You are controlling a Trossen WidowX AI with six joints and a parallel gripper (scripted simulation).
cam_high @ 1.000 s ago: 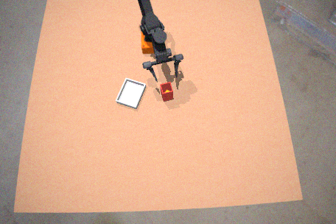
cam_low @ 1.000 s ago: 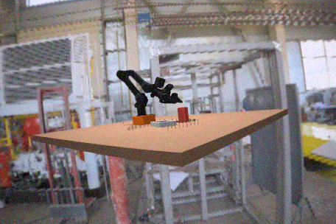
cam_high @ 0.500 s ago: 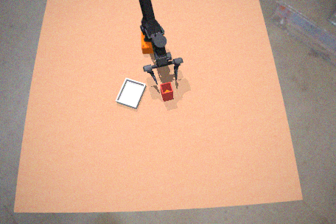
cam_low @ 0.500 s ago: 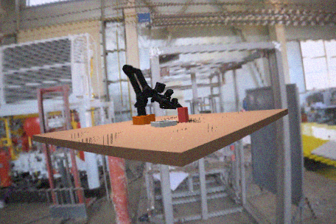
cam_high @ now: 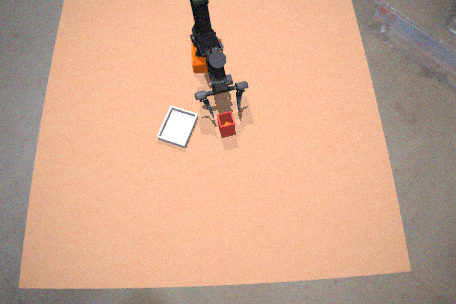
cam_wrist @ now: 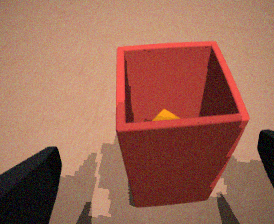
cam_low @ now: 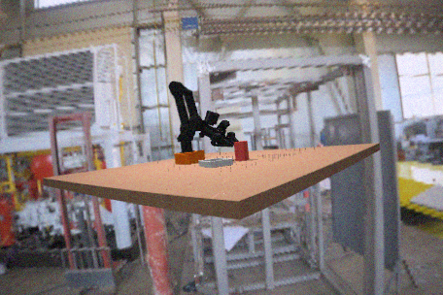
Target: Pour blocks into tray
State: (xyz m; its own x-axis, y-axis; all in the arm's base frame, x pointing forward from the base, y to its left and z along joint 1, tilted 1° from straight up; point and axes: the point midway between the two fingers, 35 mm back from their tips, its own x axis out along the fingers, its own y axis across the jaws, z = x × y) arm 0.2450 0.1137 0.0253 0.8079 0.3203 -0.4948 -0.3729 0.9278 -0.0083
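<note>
Now: gripper tip 30 mm short of the yellow block and 30 mm above it. Also, from my gripper tip: red square cup (20 mm ahead, 50 mm below).
</note>
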